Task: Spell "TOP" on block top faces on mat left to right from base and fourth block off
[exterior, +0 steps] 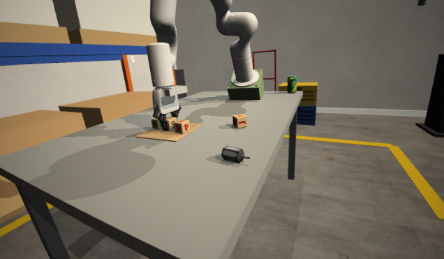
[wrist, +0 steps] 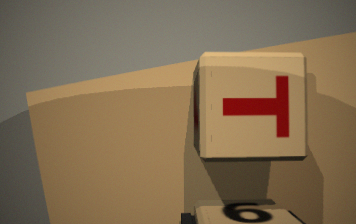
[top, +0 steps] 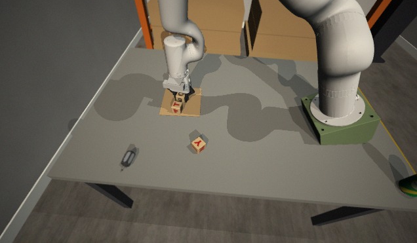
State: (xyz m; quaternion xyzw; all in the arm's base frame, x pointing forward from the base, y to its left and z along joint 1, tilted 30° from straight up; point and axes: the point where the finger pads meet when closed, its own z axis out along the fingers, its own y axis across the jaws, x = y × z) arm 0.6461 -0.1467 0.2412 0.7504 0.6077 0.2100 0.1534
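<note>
My gripper is now 30 mm above the tan mat. Also, from my hand: dark motor: 350 mm to the left, 180 mm ahead, 10 mm below; P block: 70 mm to the right, 10 mm behind; green can: 920 mm behind, 430 mm to the left, 30 mm above.
</note>
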